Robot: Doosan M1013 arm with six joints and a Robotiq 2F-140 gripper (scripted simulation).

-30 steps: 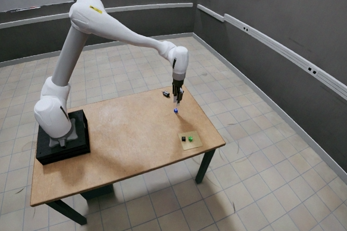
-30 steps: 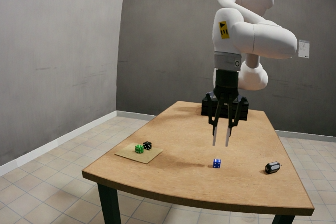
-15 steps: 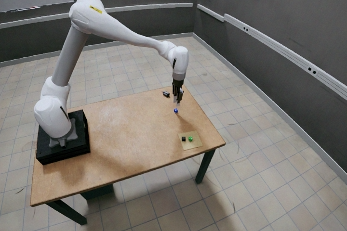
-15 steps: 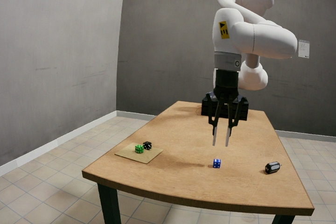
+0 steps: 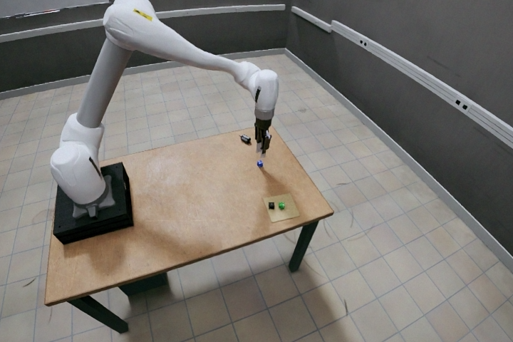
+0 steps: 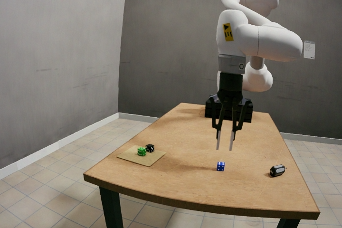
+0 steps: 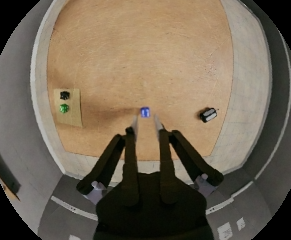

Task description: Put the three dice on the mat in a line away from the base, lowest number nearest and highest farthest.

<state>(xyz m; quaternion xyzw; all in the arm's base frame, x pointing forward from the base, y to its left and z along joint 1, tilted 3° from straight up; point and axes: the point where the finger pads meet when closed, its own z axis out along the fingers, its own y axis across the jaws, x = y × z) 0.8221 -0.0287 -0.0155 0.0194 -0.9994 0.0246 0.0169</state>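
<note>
Now: the blue die 10 cm below my hand. From my hand the other things lie so: tan mat (3 cm behind, 29 cm to the right, 11 cm below); then green die (3 cm behind, 29 cm to the right, 9 cm below); then black die (8 cm behind, 28 cm to the right, 9 cm below).
</note>
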